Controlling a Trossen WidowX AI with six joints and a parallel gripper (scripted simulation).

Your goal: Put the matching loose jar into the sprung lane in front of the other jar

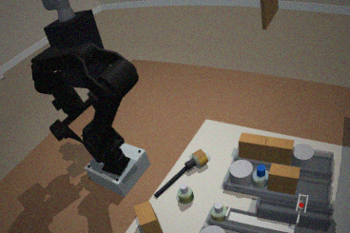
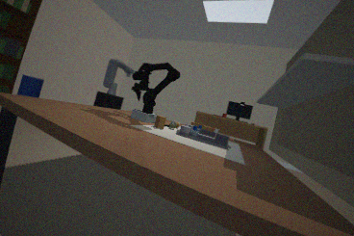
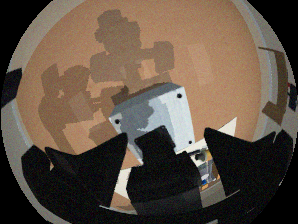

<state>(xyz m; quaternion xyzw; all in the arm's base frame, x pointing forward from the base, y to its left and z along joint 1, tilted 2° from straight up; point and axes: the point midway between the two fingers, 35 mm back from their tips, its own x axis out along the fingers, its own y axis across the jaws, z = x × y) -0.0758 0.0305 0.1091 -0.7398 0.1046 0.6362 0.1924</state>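
Now: gripper tip 22 cm short of the black tool and 13 cm above it. The rest, counted from my gripper tip: red marker: 57 cm ahead, 7 cm below, 5 cm to the right; tan box: 23 cm ahead, 15 cm to the right, 10 cm below.
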